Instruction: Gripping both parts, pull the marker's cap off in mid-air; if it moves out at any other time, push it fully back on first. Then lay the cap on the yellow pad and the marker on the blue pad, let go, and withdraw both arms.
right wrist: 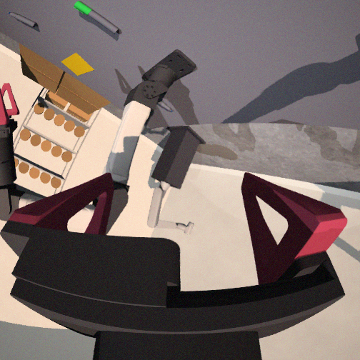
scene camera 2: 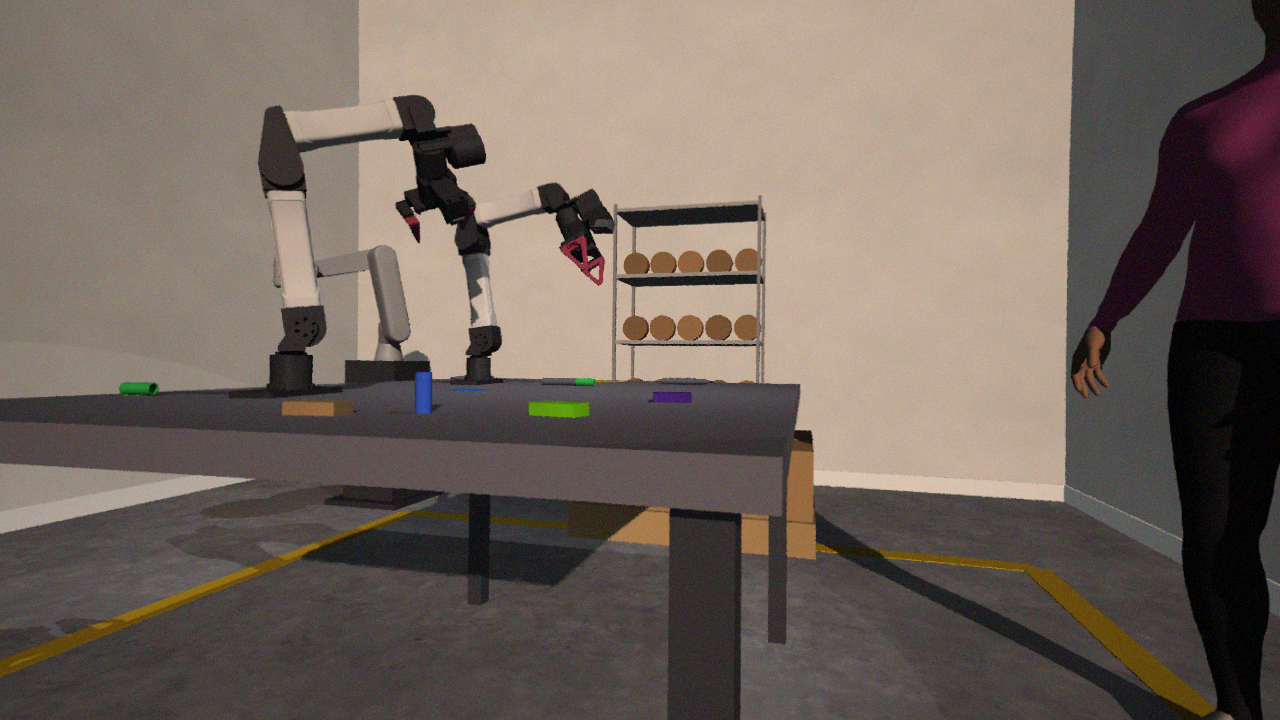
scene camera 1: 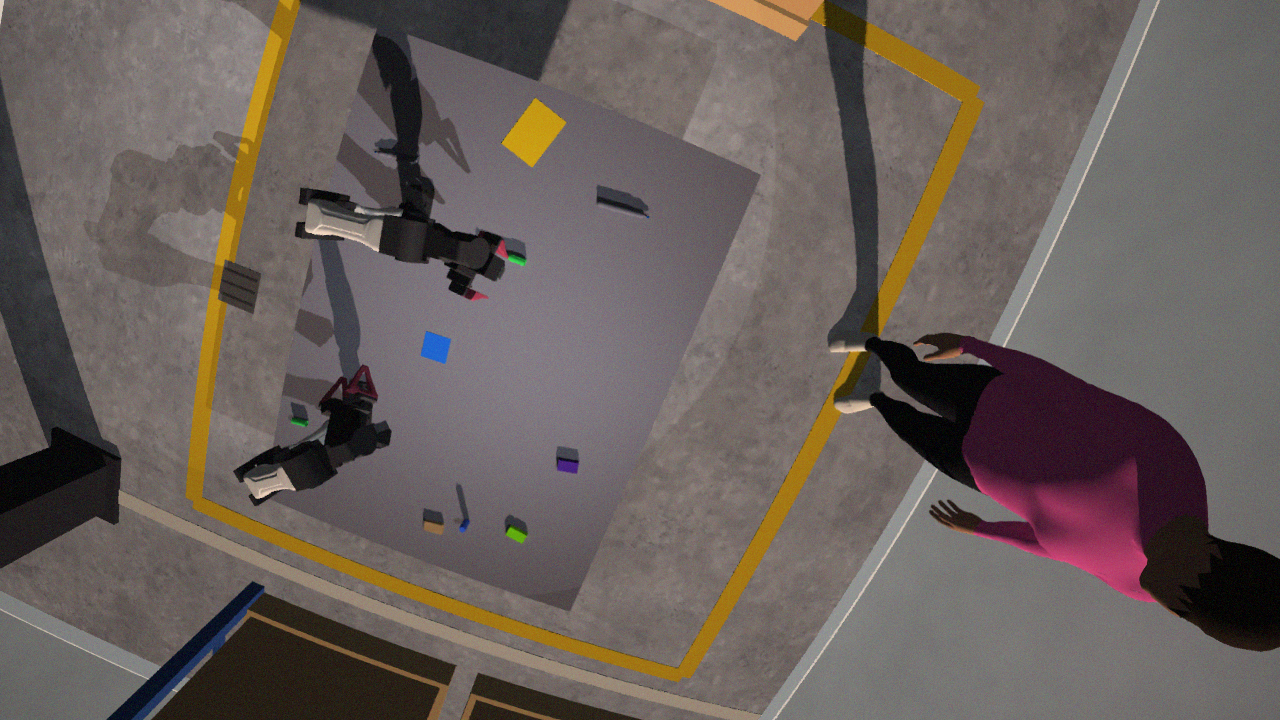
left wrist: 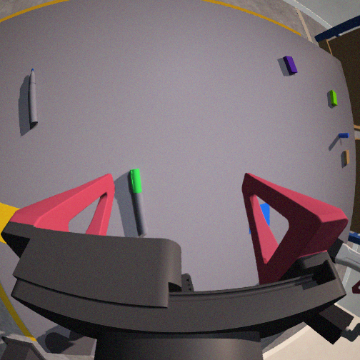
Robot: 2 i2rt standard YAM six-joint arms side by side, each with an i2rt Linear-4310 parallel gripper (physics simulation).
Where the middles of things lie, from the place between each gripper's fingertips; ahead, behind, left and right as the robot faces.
Now: right hand 22 cm short of the tan block (scene camera 2: pixel 296 407), 56 cm to the left of it and 32 cm above it. From my right hand the other things lie so: lime block (scene camera 2: pixel 541 408) 48 cm ahead, 47 cm to the right, 32 cm below; yellow pad (scene camera 1: pixel 538 126) 12 cm ahead, 66 cm to the left, 32 cm below.
I see my left gripper 350 mm to the right of the yellow pad, 270 mm above it and 110 mm past it. From my left hand the other things lie so: tan block 870 mm to the right, 270 mm below; lime block 780 mm to the right, 270 mm below, 250 mm ahead.
